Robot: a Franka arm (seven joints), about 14 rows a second.
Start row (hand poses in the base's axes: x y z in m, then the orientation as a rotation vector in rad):
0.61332 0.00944 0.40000 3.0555 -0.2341 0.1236
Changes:
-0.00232 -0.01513 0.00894 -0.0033 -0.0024 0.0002
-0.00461 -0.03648 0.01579 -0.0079 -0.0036 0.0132
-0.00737 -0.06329 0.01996 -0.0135 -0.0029 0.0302
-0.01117 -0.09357 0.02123 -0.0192 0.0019 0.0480
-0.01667 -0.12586 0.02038 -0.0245 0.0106 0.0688
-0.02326 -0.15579 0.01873 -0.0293 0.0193 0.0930
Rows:
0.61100 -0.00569 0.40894 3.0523 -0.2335 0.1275
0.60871 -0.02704 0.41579 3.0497 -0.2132 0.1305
0.60595 -0.05385 0.41996 3.0464 -0.1866 0.1308
0.60215 -0.08413 0.42123 3.0429 -0.1586 0.1250
0.59665 -0.11642 0.42038 3.0398 -0.1259 0.1134
0.59006 -0.14635 0.41873 3.0371 -0.0881 0.1019

